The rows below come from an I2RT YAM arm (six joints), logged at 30 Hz.
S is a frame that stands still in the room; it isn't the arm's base.
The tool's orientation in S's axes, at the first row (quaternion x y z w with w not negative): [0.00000, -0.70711, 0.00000, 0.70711]
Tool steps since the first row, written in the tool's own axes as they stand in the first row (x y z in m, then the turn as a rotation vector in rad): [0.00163, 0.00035, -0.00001, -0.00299, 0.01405, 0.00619]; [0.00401, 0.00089, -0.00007, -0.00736, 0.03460, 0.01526]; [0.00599, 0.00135, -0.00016, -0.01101, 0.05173, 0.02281]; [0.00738, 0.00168, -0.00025, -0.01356, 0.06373, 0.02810]
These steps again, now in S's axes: [0.00001, 0.00035, 0.00163, -0.00619, 0.01405, -0.00299]; [0.00007, 0.00089, 0.00401, -0.01526, 0.03460, -0.00736]; [0.00016, 0.00135, 0.00599, -0.02281, 0.05173, -0.01101]; [0.00025, 0.00168, 0.00738, -0.02810, 0.06373, -0.01356]
